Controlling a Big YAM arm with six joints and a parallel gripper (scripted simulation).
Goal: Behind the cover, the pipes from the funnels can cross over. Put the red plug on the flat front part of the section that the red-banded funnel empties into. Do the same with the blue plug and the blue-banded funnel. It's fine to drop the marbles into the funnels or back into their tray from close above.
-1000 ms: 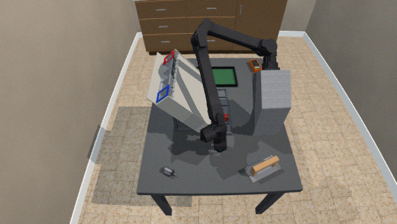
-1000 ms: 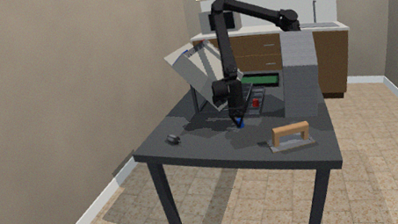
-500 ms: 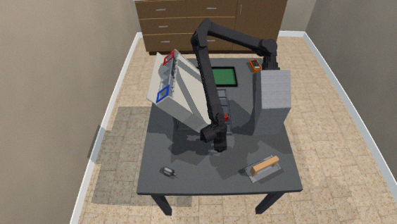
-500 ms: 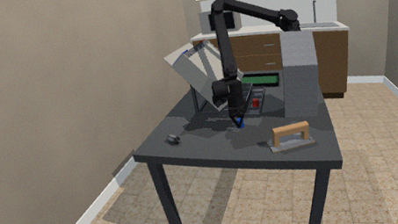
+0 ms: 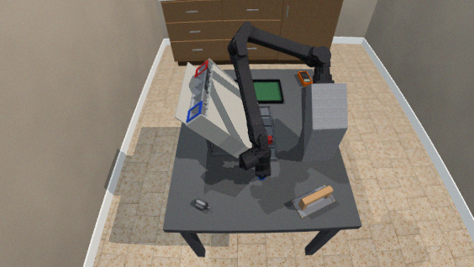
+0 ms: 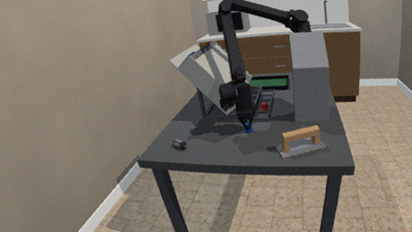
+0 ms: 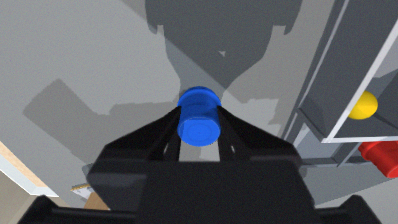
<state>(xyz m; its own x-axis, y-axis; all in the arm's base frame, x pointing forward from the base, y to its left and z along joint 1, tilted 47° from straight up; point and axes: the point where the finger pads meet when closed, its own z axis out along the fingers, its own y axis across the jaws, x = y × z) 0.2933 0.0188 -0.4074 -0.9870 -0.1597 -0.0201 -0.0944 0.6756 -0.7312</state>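
The blue plug is 1 cm below my hand. The rest, counted from my hand: beige cover (17 cm ahead, 27 cm to the right, 18 cm above); then dark object (25 cm ahead, 17 cm to the left, 1 cm below); then red plug (3 cm behind, 21 cm to the right).
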